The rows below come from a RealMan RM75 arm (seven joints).
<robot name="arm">
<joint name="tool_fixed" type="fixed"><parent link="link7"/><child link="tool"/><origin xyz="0 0 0" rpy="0 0 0"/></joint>
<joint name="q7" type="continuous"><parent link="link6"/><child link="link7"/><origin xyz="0 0 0.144" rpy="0 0 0"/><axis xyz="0 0 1"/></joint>
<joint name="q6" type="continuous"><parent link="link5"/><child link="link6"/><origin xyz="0 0 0" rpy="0 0 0"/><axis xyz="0 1 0"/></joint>
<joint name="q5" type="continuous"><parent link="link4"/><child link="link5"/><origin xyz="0 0 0.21" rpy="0 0 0"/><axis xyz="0 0 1"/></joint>
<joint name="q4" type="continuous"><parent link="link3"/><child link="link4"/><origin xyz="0 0 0" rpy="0 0 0"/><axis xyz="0 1 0"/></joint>
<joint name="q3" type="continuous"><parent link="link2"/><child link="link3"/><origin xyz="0 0 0.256" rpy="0 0 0"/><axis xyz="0 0 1"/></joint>
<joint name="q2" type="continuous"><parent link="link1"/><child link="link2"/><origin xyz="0 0 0" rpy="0 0 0"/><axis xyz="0 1 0"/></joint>
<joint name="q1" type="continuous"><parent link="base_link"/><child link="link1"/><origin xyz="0 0 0.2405" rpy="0 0 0"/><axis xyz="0 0 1"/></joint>
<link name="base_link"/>
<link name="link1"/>
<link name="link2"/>
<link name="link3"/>
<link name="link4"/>
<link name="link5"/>
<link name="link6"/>
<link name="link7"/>
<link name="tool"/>
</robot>
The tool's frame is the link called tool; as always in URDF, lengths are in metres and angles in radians. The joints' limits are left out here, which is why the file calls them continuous.
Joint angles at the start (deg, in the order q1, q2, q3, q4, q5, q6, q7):
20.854 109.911 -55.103 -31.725 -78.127 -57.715 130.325
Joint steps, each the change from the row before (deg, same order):
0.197 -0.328 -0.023 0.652 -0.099 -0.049 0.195
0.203 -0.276 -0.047 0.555 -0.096 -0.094 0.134
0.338 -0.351 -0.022 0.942 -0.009 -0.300 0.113
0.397 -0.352 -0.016 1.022 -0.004 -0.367 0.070
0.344 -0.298 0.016 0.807 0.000 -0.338 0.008
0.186 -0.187 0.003 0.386 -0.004 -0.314 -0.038
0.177 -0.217 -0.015 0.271 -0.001 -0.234 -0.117
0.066 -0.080 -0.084 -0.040 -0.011 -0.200 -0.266
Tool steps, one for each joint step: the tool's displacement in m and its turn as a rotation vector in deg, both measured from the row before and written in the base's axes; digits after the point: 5 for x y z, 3 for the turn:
0.00161 -0.00014 0.00027 -0.317 0.083 -0.364
0.00100 0.00002 0.00006 -0.321 0.052 -0.209
0.00101 -0.00008 -0.00047 -0.475 0.296 -0.214
0.00071 0.00003 -0.00071 -0.523 0.332 -0.147
0.00032 0.00020 -0.00031 -0.390 0.240 -0.033
-0.00021 0.00014 0.00009 -0.237 0.107 0.147
-0.00026 0.00046 0.00071 -0.142 -0.076 0.216
-0.00083 0.00037 0.00034 -0.089 -0.253 0.427

